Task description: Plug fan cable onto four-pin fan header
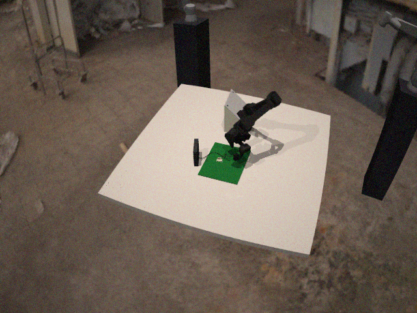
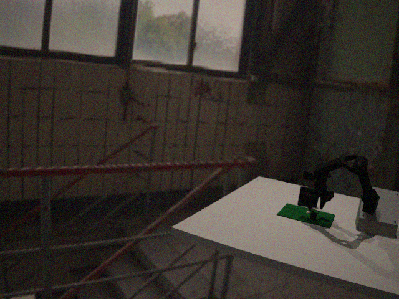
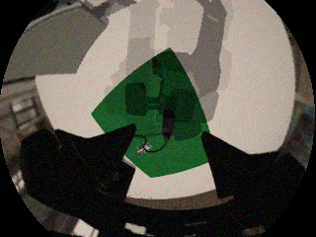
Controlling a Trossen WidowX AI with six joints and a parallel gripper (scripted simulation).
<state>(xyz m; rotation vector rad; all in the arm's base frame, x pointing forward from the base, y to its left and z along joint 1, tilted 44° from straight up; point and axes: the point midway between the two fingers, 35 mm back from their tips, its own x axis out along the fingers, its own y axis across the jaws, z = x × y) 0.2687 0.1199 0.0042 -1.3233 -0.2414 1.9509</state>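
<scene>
My gripper tip is now 4 cm above the dark plug. The rest, counted from my gripper tip: green board: 5 cm ahead, 5 cm to the right, 7 cm below; pale four-pin header: 6 cm ahead, 9 cm to the right, 6 cm below; black fan: 10 cm ahead, 21 cm to the right.
</scene>
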